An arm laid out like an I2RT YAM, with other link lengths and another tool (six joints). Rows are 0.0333 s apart.
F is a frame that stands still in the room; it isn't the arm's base.
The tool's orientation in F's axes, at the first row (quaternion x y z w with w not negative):
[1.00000, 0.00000, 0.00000, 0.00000]
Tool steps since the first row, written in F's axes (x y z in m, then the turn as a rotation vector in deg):
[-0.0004, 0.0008, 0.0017, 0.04, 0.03, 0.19]
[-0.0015, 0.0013, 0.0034, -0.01, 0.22, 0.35]
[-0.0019, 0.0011, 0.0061, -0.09, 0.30, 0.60]
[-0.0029, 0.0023, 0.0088, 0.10, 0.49, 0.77]
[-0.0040, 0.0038, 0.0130, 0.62, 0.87, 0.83]
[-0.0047, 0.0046, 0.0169, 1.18, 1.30, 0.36]
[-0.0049, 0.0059, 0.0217, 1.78, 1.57, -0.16]
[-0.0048, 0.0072, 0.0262, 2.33, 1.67, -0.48]
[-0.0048, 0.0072, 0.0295, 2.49, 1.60, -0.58]
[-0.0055, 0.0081, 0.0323, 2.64, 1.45, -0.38]
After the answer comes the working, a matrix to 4 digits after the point.
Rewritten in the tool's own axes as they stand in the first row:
[-0.0004, -0.0008, -0.0017, 0.04, -0.03, -0.19]
[-0.0015, -0.0013, -0.0034, -0.01, -0.22, -0.35]
[-0.0019, -0.0011, -0.0061, -0.09, -0.30, -0.60]
[-0.0029, -0.0023, -0.0088, 0.10, -0.49, -0.77]
[-0.0040, -0.0038, -0.0130, 0.62, -0.87, -0.83]
[-0.0047, -0.0046, -0.0169, 1.18, -1.30, -0.36]
[-0.0049, -0.0059, -0.0217, 1.78, -1.57, 0.16]
[-0.0048, -0.0072, -0.0262, 2.33, -1.67, 0.48]
[-0.0048, -0.0072, -0.0295, 2.49, -1.60, 0.58]
[-0.0055, -0.0081, -0.0323, 2.64, -1.45, 0.38]

The tool's axes in the first row as the columns of a matrix, in F's axes (rounded; the answer above uses it unrounded):
[1.0000, 0.0000, 0.0000]
[0.0000, -1.0000, 0.0000]
[0.0000, 0.0000, -1.0000]

